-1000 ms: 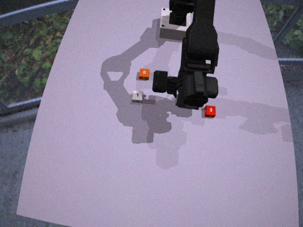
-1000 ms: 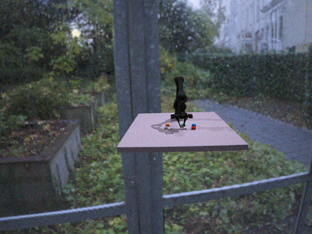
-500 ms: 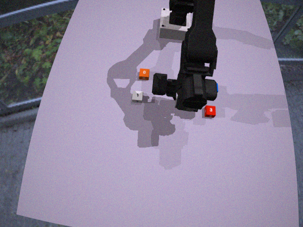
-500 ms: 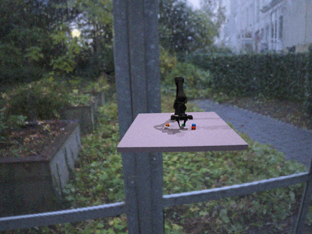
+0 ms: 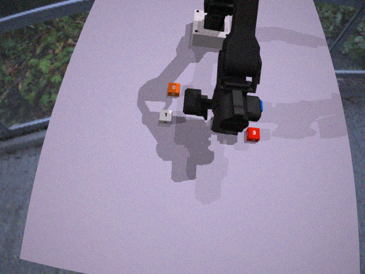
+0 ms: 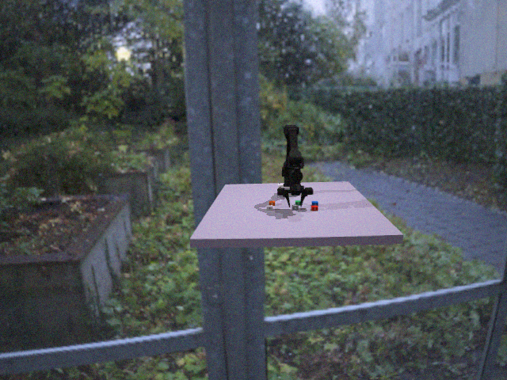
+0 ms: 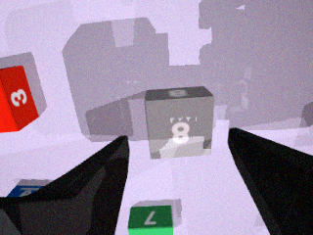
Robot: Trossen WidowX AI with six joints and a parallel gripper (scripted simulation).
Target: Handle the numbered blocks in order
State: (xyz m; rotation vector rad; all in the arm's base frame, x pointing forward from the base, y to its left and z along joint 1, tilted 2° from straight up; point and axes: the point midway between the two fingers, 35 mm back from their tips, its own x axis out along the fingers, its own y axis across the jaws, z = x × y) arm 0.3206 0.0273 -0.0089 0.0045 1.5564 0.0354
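Now: the grey block 10 mm ahead of my gripper tip. From my gripper tip the other things lie so: green block (80 mm behind, 20 mm to the left); blue block (110 mm to the left, 60 mm behind); red block (100 mm to the left, 30 mm ahead).
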